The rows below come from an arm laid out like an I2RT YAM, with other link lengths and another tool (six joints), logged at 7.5 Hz.
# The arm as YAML. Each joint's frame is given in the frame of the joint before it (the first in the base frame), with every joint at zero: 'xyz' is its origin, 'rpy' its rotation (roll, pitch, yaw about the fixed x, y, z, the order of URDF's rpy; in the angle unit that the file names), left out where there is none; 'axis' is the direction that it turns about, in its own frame. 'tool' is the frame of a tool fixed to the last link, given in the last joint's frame.
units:
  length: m
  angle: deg
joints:
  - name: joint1
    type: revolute
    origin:
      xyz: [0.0, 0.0, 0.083]
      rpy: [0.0, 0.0, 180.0]
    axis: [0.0, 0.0, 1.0]
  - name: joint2
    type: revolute
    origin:
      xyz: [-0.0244, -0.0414, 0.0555]
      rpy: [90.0, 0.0, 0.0]
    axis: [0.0, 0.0, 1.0]
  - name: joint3
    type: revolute
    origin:
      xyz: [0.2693, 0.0, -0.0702]
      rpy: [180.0, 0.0, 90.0]
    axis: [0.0, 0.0, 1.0]
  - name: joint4
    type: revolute
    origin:
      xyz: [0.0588, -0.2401, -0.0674]
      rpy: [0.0, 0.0, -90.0]
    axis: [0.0, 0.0, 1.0]
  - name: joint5
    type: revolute
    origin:
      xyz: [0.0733, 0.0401, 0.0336]
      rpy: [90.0, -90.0, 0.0]
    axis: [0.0, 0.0, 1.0]
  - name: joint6
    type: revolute
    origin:
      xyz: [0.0, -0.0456, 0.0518]
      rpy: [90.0, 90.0, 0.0]
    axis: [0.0, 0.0, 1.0]
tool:
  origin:
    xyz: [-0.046, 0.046, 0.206]
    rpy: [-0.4, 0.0, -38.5]
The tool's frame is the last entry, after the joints.
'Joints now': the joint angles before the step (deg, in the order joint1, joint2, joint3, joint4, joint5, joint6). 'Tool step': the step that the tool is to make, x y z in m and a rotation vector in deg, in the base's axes. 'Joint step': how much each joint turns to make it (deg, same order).
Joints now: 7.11, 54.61, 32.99, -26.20, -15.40, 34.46
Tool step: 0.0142, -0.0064, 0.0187, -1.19, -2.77, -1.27
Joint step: 0.20, -0.59, 2.71, -0.70, 2.12, 0.02
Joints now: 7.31, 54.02, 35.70, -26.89, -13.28, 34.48
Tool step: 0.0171, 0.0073, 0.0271, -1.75, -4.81, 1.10
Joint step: 4.10, -0.81, 3.05, 0.64, 3.90, 0.21
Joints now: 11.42, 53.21, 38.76, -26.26, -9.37, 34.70
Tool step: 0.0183, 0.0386, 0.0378, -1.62, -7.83, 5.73
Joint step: 10.31, -0.02, 2.95, 4.04, 5.92, -0.26
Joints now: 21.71, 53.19, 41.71, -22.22, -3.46, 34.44
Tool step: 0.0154, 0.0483, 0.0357, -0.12, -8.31, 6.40
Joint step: 9.30, 1.57, 1.45, 7.47, 4.39, -1.84
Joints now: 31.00, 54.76, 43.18, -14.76, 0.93, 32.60
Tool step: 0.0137, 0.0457, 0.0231, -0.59, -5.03, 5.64
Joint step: 5.95, 5.40, 3.15, 6.18, 1.64, -2.88
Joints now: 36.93, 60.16, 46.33, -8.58, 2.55, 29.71
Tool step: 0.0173, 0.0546, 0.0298, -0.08, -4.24, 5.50
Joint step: 4.70, 8.29, 7.30, 4.36, 0.22, -2.86
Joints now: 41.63, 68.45, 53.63, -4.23, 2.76, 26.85
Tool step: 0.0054, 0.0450, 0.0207, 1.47, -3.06, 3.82
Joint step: 3.80, 5.33, 4.35, 4.27, 0.30, -1.00
